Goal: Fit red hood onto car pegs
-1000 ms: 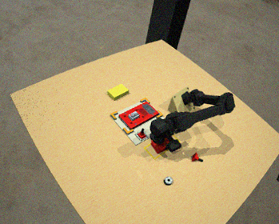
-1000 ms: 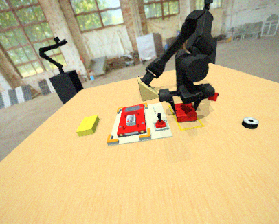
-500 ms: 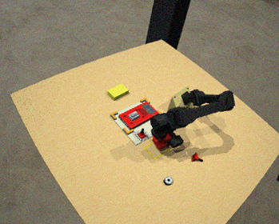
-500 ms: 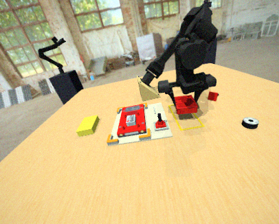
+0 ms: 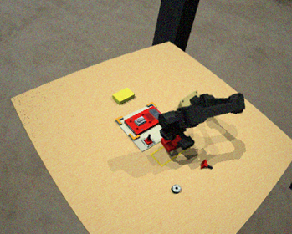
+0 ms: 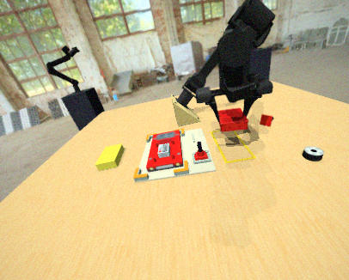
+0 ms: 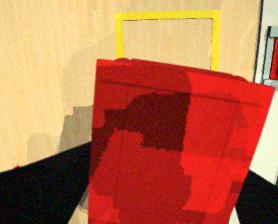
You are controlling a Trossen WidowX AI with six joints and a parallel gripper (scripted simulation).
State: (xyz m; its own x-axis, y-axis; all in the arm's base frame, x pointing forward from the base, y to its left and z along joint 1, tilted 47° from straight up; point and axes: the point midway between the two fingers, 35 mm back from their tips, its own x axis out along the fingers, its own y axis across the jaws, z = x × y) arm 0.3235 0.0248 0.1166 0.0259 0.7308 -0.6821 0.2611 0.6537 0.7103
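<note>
Now: the grey engine block 210 mm to the right of my gripper tip, 70 mm below it and 10 mm behind it. Also, from my gripper tip: white ring 160 mm to the left, 130 mm ahead, 80 mm below; yellow block 420 mm to the right, 80 mm behind, 70 mm below; red hood 10 mm above.
</note>
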